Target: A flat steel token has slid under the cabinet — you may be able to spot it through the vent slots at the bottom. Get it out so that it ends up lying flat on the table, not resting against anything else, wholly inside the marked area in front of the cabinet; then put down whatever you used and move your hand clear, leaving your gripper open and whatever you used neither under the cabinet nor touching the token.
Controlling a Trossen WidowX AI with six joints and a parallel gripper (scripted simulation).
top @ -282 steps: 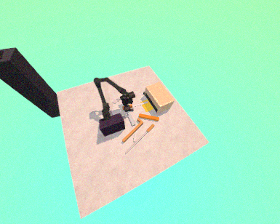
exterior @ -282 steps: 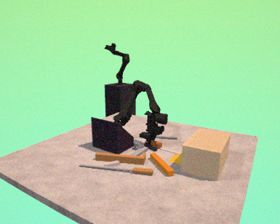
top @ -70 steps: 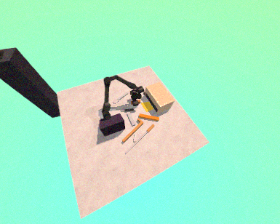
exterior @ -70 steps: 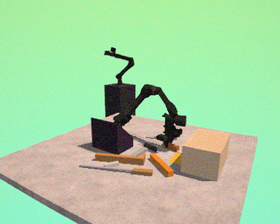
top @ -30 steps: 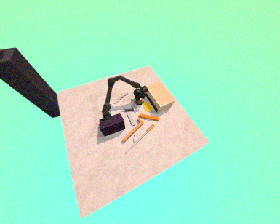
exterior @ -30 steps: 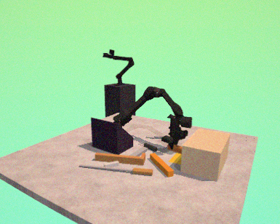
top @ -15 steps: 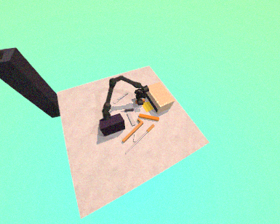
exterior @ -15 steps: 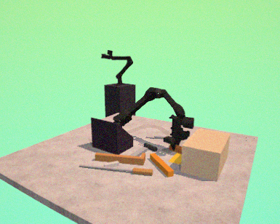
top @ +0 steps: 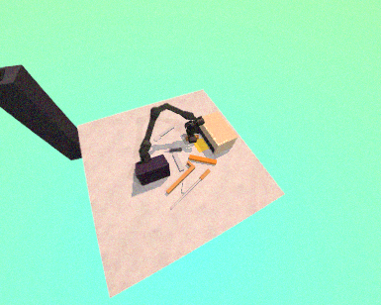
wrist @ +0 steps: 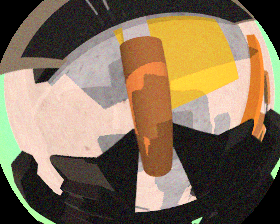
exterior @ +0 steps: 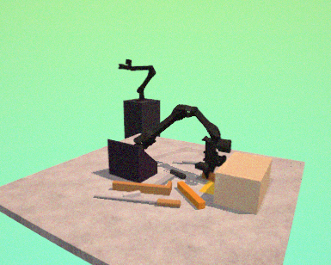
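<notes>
My gripper tip is now 190 mm past the dark-handled tool and 80 mm to the left of it. Also, from my gripper tip: orange bar: 40 mm ahead, 230 mm to the right, 10 mm above.
</notes>
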